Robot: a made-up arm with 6 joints. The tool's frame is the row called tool.
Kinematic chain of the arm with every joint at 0, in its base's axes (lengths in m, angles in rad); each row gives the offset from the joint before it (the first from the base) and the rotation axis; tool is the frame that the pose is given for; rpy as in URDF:
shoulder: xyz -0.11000 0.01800 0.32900 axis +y
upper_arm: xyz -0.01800 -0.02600 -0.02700 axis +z
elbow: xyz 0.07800 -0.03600 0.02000 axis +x
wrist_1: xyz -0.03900 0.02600 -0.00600 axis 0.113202 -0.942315 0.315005
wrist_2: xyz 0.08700 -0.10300 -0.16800 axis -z
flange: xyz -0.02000 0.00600 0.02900 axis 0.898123 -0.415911 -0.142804
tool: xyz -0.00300 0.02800 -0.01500 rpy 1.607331 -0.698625 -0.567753
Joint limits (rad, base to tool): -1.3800..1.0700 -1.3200..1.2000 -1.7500..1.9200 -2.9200..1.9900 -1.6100..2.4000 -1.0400..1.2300
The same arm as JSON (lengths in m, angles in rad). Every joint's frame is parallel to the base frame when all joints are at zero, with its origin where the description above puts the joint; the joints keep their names.
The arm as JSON. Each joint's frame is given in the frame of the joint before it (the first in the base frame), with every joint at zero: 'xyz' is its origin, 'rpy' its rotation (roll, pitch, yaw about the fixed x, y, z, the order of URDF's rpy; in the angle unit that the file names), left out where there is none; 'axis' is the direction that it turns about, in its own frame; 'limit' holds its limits. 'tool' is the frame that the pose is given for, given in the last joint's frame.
{
  "units": {
    "length": "m",
    "angle": "rad"
  },
  "joints": [
    {
      "name": "shoulder",
      "type": "revolute",
      "origin": {
        "xyz": [
          -0.11,
          0.018,
          0.329
        ]
      },
      "axis": [
        0.0,
        1.0,
        0.0
      ],
      "limit": {
        "lower": -1.38,
        "upper": 1.07
      }
    },
    {
      "name": "upper_arm",
      "type": "revolute",
      "origin": {
        "xyz": [
          -0.018,
          -0.026,
          -0.027
        ]
      },
      "axis": [
        0.0,
        0.0,
        1.0
      ],
      "limit": {
        "lower": -1.32,
        "upper": 1.2
      }
    },
    {
      "name": "elbow",
      "type": "revolute",
      "origin": {
        "xyz": [
          0.078,
          -0.036,
          0.02
        ]
      },
      "axis": [
        1.0,
        0.0,
        0.0
      ],
      "limit": {
        "lower": -1.75,
        "upper": 1.92
      }
    },
    {
      "name": "wrist_1",
      "type": "revolute",
      "origin": {
        "xyz": [
          -0.039,
          0.026,
          -0.006
        ]
      },
      "axis": [
        0.113202,
        -0.942315,
        0.315005
      ],
      "limit": {
        "lower": -2.92,
        "upper": 1.99
      }
    },
    {
      "name": "wrist_2",
      "type": "revolute",
      "origin": {
        "xyz": [
          0.087,
          -0.103,
          -0.168
        ]
      },
      "axis": [
        0.0,
        0.0,
        -1.0
      ],
      "limit": {
        "lower": -1.61,
        "upper": 2.4
      }
    },
    {
      "name": "flange",
      "type": "revolute",
      "origin": {
        "xyz": [
          -0.02,
          0.006,
          0.029
        ]
      },
      "axis": [
        0.898123,
        -0.415911,
        -0.142804
      ],
      "limit": {
        "lower": -1.04,
        "upper": 1.23
      }
    }
  ],
  "tool": {
    "origin": {
      "xyz": [
        -0.003,
        0.028,
        -0.015
      ],
      "rpy": [
        1.6073,
        -0.6986,
        -0.5678
      ]
    }
  }
}

